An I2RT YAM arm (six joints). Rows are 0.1 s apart.
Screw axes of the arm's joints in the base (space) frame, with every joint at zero. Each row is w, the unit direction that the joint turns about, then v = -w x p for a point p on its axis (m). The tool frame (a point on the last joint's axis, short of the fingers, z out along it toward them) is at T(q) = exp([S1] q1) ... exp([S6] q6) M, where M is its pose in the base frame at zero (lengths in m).
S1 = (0, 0, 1, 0, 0, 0)
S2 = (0, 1, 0, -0.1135, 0, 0.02)
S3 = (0, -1, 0, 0.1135, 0, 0.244)
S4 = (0, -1, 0, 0.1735, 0, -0.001)
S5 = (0, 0, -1, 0, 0.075, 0)
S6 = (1, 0, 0, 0, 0.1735, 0)
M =
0 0 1 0.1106
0 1 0 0
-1 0 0 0.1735
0 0 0 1
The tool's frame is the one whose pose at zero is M.
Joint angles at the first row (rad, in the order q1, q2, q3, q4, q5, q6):
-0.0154 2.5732 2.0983 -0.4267 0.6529 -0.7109
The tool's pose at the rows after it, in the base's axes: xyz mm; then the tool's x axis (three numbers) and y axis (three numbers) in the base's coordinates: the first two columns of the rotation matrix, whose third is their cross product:
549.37 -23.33 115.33 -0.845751 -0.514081 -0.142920 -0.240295 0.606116 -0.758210
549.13 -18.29 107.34 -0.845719 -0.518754 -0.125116 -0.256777 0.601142 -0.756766
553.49 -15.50 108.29 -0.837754 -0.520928 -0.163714 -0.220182 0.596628 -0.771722
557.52 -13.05 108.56 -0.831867 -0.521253 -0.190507 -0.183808 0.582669 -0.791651
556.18 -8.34 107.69 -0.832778 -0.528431 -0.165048 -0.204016 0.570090 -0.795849
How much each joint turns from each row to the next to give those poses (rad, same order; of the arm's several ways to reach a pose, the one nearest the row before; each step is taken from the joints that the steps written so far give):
0.0122 0.0004 0.0015 -0.0256 -0.0027 0.0042
0.0095 0.0149 0.0000 -0.0037 0.0069 0.0012
0.0053 0.0046 -0.0003 0.0545 0.0069 -0.0008
0.0054 0.0069 0.0000 0.0549 0.0206 -0.0073
0.0091 0.0000 0.0000 -0.0164 0.0129 -0.0083

